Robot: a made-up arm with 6 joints.
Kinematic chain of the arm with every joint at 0, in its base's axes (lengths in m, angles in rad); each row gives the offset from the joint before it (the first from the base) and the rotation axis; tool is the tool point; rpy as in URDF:
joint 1: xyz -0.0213 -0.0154 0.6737 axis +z
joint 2: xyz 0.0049 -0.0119 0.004 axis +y
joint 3: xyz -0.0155 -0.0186 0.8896 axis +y
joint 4: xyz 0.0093 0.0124 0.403 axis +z
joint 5: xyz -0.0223 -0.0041 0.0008 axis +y
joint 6: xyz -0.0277 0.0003 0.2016 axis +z
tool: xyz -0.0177 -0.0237 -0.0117 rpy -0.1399 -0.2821 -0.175
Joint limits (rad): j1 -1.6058..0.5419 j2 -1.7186..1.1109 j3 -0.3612..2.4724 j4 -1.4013..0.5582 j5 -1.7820..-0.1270 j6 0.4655..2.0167
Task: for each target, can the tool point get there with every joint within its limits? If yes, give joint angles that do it. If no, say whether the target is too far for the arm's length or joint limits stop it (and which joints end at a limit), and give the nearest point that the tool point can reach.
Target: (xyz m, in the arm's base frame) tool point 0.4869 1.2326 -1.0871
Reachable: no: too far | nearest point 0.0737 1.2076 0.1396 | short by 1.295 m
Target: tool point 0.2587 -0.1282 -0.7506
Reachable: no: joint limits stop it (at a limit: joint 2, joint 5, joint 6) | nearest point 0.5736 -0.2551 0.5133 | short by 1.309 m
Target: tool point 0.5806 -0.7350 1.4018
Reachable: yes | joints -0.9094 0.5501 1.5272 -0.3940 -1.2805 0.9769
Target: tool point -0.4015 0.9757 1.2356
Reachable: yes | joints -1.1344 -1.3893 1.3844 -0.5811 -1.4572 1.2050
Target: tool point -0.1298 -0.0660 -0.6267
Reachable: no: joint limits stop it (at a limit: joint 2, joint 3, joint 6) | nearest point -0.9924 -0.4683 0.1955 | short by 1.258 m
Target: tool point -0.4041 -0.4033 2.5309
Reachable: no: too far | nearest point -0.3260 -0.2929 2.1002 | short by 0.451 m
